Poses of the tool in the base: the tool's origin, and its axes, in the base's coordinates. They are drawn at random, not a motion.
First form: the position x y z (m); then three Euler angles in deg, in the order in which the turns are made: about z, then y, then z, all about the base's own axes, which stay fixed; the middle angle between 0 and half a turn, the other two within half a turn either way.
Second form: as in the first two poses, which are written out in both.
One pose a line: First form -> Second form
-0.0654, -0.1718, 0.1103, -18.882, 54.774, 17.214 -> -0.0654, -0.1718, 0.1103, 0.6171, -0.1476, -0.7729, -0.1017, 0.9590, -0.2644
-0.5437, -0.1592, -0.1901, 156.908, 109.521, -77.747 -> -0.5437, -0.1592, -0.1901, 0.4485, -0.2171, 0.8670, -0.8711, -0.3233, 0.3697
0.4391, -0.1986, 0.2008, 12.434, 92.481, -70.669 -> 0.4391, -0.1986, 0.2008, 0.1892, 0.1112, -0.9756, 0.9246, 0.3145, 0.2151
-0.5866, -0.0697, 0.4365, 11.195, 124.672, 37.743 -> -0.5866, -0.0697, 0.4365, -0.5601, -0.1881, -0.8068, -0.5131, 0.8433, 0.1597
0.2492, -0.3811, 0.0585, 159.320, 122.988, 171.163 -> 0.2492, -0.3811, 0.0585, -0.5576, -0.2707, 0.7847, -0.0463, 0.9540, 0.2962
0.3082, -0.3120, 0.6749, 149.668, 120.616, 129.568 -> 0.3082, -0.3120, 0.6749, -0.6693, 0.0172, 0.7428, 0.5015, 0.7481, 0.4346
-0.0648, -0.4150, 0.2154, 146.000, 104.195, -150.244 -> -0.0648, -0.4150, 0.2154, 0.1010, -0.5864, 0.8037, -0.5305, 0.6517, 0.5421
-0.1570, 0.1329, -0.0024, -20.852, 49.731, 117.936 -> -0.1570, 0.1329, -0.0024, 0.0315, 0.7004, -0.7130, -0.9334, -0.2345, -0.2716
